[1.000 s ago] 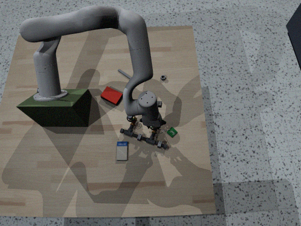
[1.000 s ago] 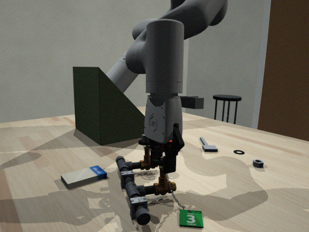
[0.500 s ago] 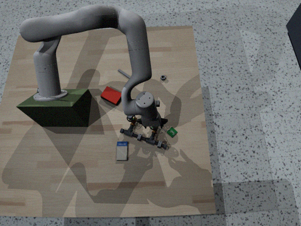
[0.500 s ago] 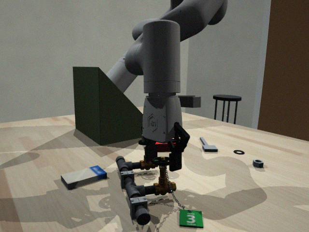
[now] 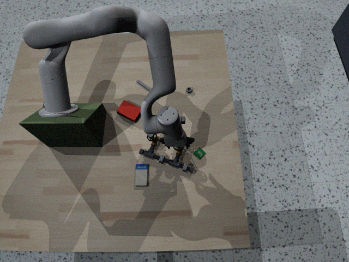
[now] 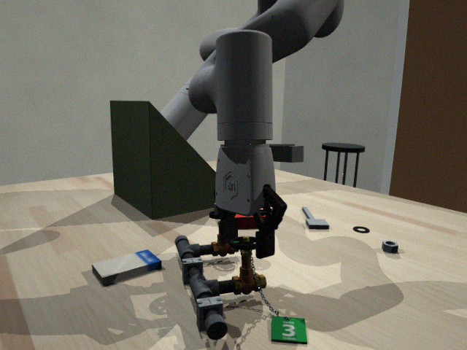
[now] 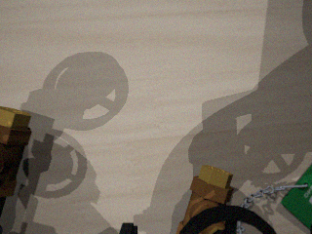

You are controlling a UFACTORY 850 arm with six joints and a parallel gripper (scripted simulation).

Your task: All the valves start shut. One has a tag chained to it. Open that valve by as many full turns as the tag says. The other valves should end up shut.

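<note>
My gripper is now 100 mm short of the green tag and 90 mm above it. The rest, counted from my hand: red block 280 mm behind, 220 mm to the left, 80 mm below; then grey-and-blue block 180 mm behind, 130 mm to the right, 80 mm below; then grey bar tool 370 mm to the left, 180 mm behind, 80 mm below.
</note>
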